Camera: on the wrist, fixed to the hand. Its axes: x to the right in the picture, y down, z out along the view.
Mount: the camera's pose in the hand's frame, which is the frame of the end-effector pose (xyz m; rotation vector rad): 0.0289 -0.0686 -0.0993 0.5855 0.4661 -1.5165
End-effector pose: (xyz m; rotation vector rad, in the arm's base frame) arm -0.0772 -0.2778 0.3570 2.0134 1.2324 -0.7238
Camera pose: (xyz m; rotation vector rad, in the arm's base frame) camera -0.1164 -0.1626 0.3812 -0.9111 -2.2320 0.9958
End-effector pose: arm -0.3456 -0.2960 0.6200 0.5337 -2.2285 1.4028
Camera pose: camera -0.3156 -0.2361 0.7244 1.4425 -0.5266 1.0063
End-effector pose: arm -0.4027 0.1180 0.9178 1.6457 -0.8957 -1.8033
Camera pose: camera -0.3042 0.1280 0.8430 -2.1501 -0.1832 1.0587
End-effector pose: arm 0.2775 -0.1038 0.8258 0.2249 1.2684 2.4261
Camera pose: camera 0.2381 -0.1314 0.7114 -0.8784 1.4369 0.7941
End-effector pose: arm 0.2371 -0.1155 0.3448 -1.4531 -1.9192 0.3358
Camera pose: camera 0.2482 -0.1318 0.4673 0.4341 -1.7547 -0.1647
